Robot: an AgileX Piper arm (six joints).
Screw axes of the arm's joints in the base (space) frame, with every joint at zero. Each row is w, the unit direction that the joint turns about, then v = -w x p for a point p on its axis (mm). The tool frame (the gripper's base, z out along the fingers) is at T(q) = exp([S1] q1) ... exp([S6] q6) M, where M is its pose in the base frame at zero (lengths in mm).
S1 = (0, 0, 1, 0, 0, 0)
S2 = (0, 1, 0, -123, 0, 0)
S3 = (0, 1, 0, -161.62, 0, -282.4)
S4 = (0.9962, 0, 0.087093, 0, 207.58, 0)
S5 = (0, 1, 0, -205.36, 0, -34.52)
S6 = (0.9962, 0, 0.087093, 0, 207.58, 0)
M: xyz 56.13 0 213.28 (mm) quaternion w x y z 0.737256 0 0.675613 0
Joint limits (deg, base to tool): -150..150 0..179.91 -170..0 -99.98..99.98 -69.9..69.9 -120..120
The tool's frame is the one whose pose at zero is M.
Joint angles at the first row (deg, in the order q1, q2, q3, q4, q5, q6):
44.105 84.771 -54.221 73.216 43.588 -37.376
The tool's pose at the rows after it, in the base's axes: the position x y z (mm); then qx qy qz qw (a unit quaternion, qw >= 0):
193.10 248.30 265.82 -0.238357 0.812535 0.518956 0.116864
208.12 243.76 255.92 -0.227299 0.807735 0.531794 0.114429
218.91 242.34 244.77 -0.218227 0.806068 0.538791 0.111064
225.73 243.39 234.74 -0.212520 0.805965 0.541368 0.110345
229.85 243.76 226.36 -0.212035 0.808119 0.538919 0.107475
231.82 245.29 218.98 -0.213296 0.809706 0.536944 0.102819
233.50 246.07 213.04 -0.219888 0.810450 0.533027 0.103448
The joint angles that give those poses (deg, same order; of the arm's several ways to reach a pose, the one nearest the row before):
40.013 87.955 -54.222 80.314 47.395 -45.416
37.021 90.623 -54.221 83.543 50.047 -49.579
35.348 93.241 -54.223 85.902 51.488 -52.668
34.721 95.410 -54.222 87.782 51.827 -55.177
34.327 96.989 -54.222 88.241 52.023 -56.613
34.326 98.353 -54.221 88.585 52.170 -57.717
34.282 99.386 -54.221 88.641 52.119 -59.262

